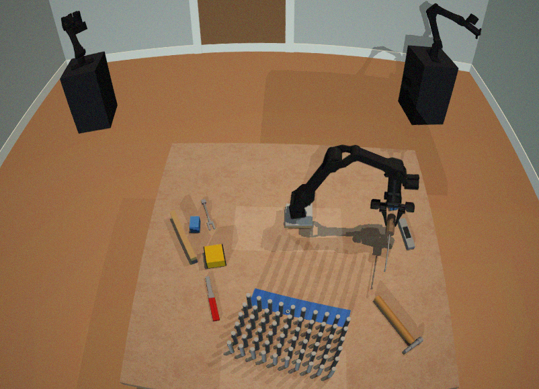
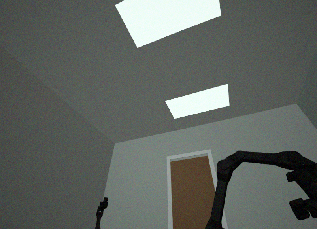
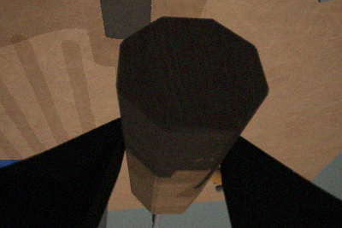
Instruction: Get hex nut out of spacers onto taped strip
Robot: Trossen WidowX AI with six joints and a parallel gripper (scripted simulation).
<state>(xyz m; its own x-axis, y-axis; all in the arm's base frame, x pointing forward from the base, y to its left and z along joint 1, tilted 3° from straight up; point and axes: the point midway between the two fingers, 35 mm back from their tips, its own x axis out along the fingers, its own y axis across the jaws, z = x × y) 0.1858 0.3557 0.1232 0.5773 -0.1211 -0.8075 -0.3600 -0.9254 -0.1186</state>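
Now: the hook tool 10 cm ahead of my gripper tip and 4 cm to the right of it. Round my gripper tip: grey bar 12 cm to the left, 11 cm below, 3 cm behind; blue taped strip 40 cm to the right, 24 cm ahead, 13 cm below; hex nut 45 cm to the right, 25 cm ahead, 12 cm below.
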